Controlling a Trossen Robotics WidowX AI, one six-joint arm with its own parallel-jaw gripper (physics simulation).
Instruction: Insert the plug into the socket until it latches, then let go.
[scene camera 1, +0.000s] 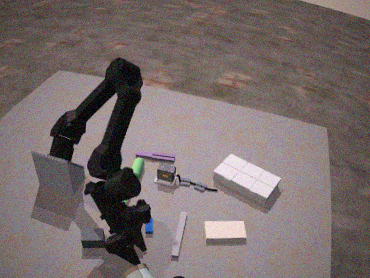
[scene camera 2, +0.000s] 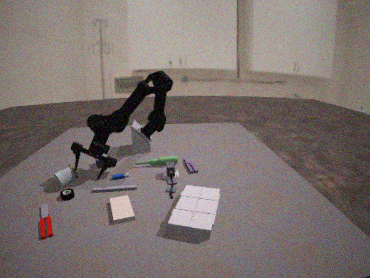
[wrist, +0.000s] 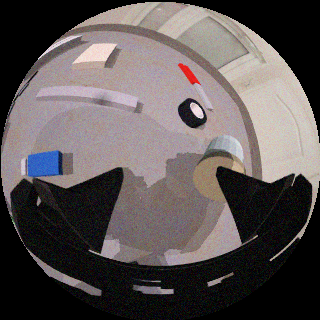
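Pixels of known places: gripper, fingertip midpoint: (scene camera 1: 142, 258) (scene camera 2: 86, 175) (wrist: 171, 171); arm's base, link origin: (scene camera 1: 59, 159) (scene camera 2: 145, 133).
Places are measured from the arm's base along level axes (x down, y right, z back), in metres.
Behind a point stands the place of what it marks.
Note:
The small grey box with an orange-marked opening (scene camera 1: 166, 174) {x 0.042, y -0.081, z -0.322 m} (scene camera 2: 171, 171) {x 0.044, y -0.098, z -0.347 m} on a white base looks like the socket. A dark cord with grey pieces (scene camera 1: 199, 187) {x 0.069, y -0.081, z -0.425 m} (scene camera 2: 171, 189) {x 0.069, y -0.088, z -0.430 m} trails from its side across the table. I cannot tell for certain which thing is the plug. A blue block (scene camera 1: 149, 226) {x 0.062, y 0.113, z -0.322 m} (scene camera 2: 119, 176) {x 0.063, y 0.101, z -0.326 m} (wrist: 45, 164) {x 0.062, y 0.115, z -0.320 m} with a white end lies flat, left of the fingers in the wrist view. A dark grey block (scene camera 1: 93, 238) {x 0.039, y 0.216, z -0.200 m} lies near the arm. My gripper (scene camera 1: 141, 256) {x 0.048, y 0.230, z -0.335 m} (scene camera 2: 87, 173) {x 0.048, y 0.230, z -0.335 m} (wrist: 171, 171) {x 0.048, y 0.230, z -0.335 m} is open and empty, low over the table, beside a jar.
The jar (scene camera 2: 64, 176) {x 0.024, y 0.298, z -0.382 m} (wrist: 212, 175) {x 0.034, y 0.274, z -0.336 m} is tilted near one finger. Also there are a tape roll (scene camera 2: 67, 194) {x 0.054, y 0.268, z -0.454 m} (wrist: 192, 112) {x 0.055, y 0.266, z -0.426 m}, a red-handled tool (scene camera 2: 45, 225) {x 0.066, y 0.295, z -0.595 m} (wrist: 190, 75) {x 0.064, y 0.288, z -0.578 m}, a grey bar (scene camera 1: 179, 234) {x 0.063, y 0.117, z -0.405 m}, a cream block (scene camera 1: 225, 231) {x 0.059, y 0.080, z -0.524 m}, a white box (scene camera 1: 247, 177) {x 0.040, y -0.133, z -0.564 m}, a green screwdriver (scene camera 2: 162, 161) {x 0.051, y -0.071, z -0.241 m} and a purple piece (scene camera 1: 155, 156) {x 0.062, y -0.175, z -0.263 m}.

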